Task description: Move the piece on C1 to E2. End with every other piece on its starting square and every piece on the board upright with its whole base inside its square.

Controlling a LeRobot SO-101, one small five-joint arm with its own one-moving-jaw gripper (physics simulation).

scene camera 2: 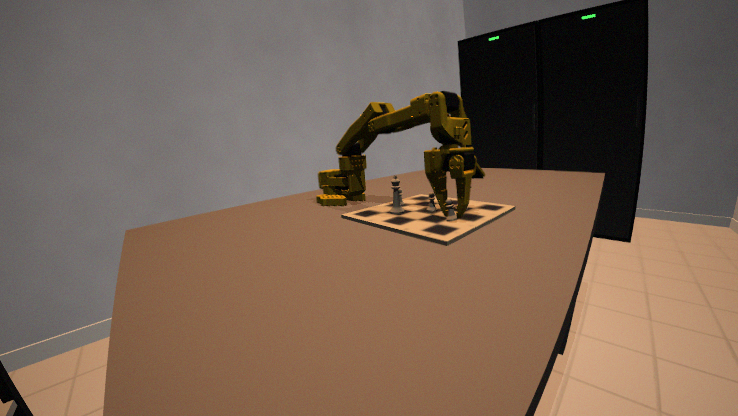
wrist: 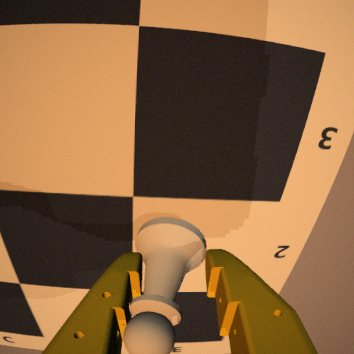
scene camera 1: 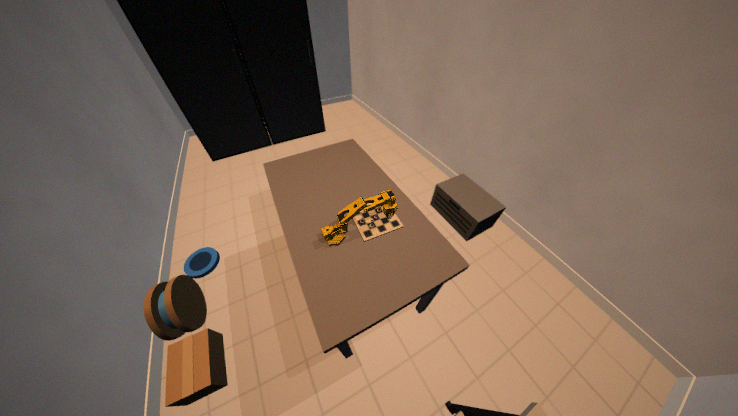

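Pixels of known places: hand at its tool point: (scene camera 2: 447,213) (wrist: 141,270) (scene camera 1: 388,217); arm's base at its link origin: (scene camera 2: 347,202) (scene camera 1: 338,235).
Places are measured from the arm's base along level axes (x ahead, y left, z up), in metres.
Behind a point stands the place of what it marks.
A light grey pawn (scene camera 2: 451,212) {x 0.279, y -0.035, z 0.020 m} (wrist: 162,272) {x 0.276, y -0.027, z 0.021 m} is upright between the jaws of my gripper (scene camera 2: 453,214) {x 0.271, y -0.032, z 0.016 m} (wrist: 174,254), which is shut on it. In the wrist view its base shows over the light square E2 of the board (scene camera 1: 382,235) (scene camera 2: 408,230) {x 0.251, y -0.102, z 0.006 m} (wrist: 65,100) {x 0.257, y 0.007, z 0.006 m}, near that square's left and upper edges. I cannot tell whether the base touches the board. A tall crowned piece (scene camera 2: 396,198) {x 0.176, y -0.037, z 0.031 m} stands upright on the board, with a smaller piece partly hidden behind it. Another small piece (scene camera 2: 431,204) {x 0.219, y 0.003, z 0.018 m} stands between them and my gripper.
The board lies on a brown table (scene camera 1: 310,206) {x -0.063, y 0.250, z 0.000 m} (scene camera 2: 284,289) {x 0.255, y -0.290, z 0.000 m}. The arm's base (scene camera 1: 333,235) {x -0.028, y -0.023, z 0.045 m} (scene camera 2: 354,178) {x 0.046, y -0.014, z 0.057 m} stands beside the board. In scene camera 1, a grey cabinet (scene camera 1: 470,198) stands on the floor past the table's right edge. A dark double cabinet (scene camera 1: 232,67) (scene camera 2: 558,103) stands behind the table.
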